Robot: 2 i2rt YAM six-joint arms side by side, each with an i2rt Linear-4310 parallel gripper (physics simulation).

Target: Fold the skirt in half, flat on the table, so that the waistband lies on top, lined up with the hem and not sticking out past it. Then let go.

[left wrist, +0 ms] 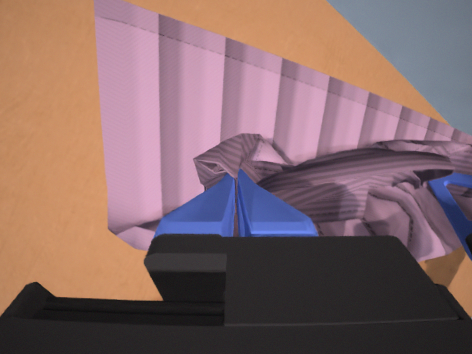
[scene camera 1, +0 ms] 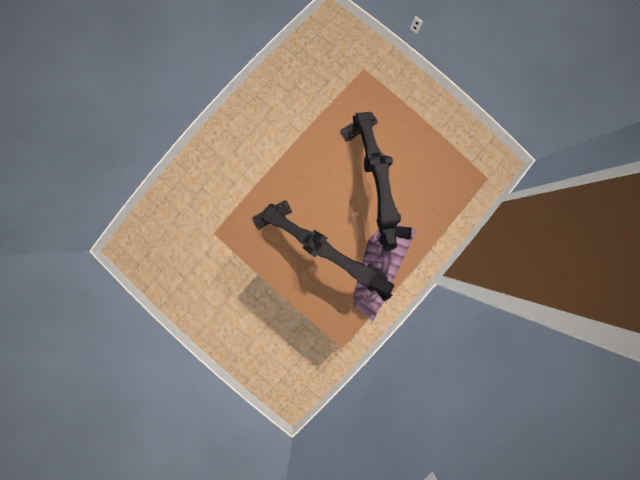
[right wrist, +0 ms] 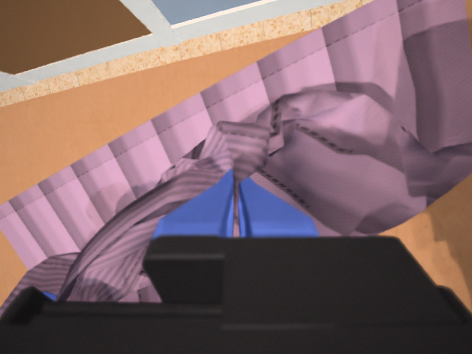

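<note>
The pink pleated skirt lies on the table with its stitched hem edge spread along the far side in both wrist views. Its nearer part is bunched, with striped fabric and dark stitching showing, and lies over the pleats short of the hem edge. My left gripper is shut on a gathered bit of the skirt near one side. My right gripper is shut on another gathered fold. The cloth between them is crumpled. The fingertips are hidden in scene camera 1.
The brown table has its edge close to the skirt's hem, at the lower right in scene camera 1. Both arms reach across the table with their grippers near each other. A blue finger of the other gripper shows at the right of the left wrist view.
</note>
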